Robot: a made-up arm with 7 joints.
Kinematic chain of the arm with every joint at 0, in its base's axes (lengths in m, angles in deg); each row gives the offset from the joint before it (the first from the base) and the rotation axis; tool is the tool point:
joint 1: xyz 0 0.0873 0 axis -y
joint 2: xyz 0 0.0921 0 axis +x
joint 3: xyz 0 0 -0.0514 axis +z
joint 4: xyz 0 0 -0.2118 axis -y
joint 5: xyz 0 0 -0.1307 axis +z
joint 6: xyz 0 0 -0.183 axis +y
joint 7: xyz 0 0 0 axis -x
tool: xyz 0 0 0
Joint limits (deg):
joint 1: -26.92..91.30
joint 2: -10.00..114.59
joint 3: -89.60..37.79
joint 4: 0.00..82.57
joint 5: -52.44..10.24
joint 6: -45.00..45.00
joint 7: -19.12..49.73
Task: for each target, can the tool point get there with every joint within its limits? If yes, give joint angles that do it. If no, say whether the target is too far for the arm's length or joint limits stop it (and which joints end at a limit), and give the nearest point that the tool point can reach.
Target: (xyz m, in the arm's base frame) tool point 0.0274 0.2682 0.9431
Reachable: no: too far | nearest point 0.0113 0.3797 0.3882 | short by 0.566 m
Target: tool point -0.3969 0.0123 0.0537
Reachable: no: joint limits stop it (at a limit: joint 1, joint 2, joint 3, joint 4) | nearest point -0.3052 0.3763 0.2390 | short by 0.419 m
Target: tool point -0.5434 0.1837 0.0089
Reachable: no: joint limits stop it (at a limit: joint 1, joint 2, joint 3, joint 4) | nearest point -0.3052 0.3763 0.2390 | short by 0.383 m
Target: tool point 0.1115 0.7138 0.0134
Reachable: yes | joints 54.08 100.25 -66.61 37.75 -8.36 -4.18 6.48
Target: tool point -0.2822 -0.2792 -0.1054
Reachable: no: joint limits stop it (at a limit: joint 1, joint 2, joint 3, joint 4) | nearest point -0.1090 -0.1797 -0.2196 | short by 0.230 m
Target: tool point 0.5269 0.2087 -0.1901
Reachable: yes | joints 59.11 12.96 -41.40 27.16 -2.82 -12.82 1.12
